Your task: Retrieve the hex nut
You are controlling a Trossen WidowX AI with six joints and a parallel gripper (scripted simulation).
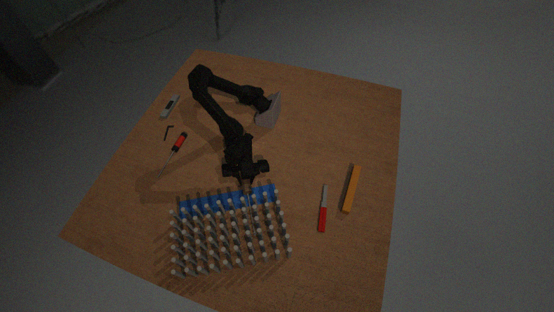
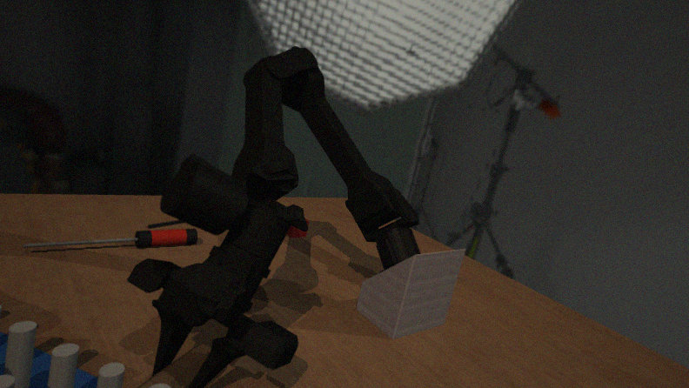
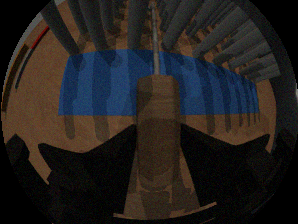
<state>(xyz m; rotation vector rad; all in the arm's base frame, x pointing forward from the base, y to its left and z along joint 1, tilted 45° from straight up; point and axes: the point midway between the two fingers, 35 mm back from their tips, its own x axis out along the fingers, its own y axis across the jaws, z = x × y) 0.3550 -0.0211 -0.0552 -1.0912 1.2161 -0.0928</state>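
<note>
Now: the blue taped strip 9 cm ahead of my gripper tip, 5 cm to the right of it and 1 cm below it. Round my gripper tip: orange bar: 43 cm to the left, 10 cm behind; black hex key: 48 cm to the right, 18 cm behind, 1 cm below; red-and-grey tool: 33 cm to the left, 1 cm below.
</note>
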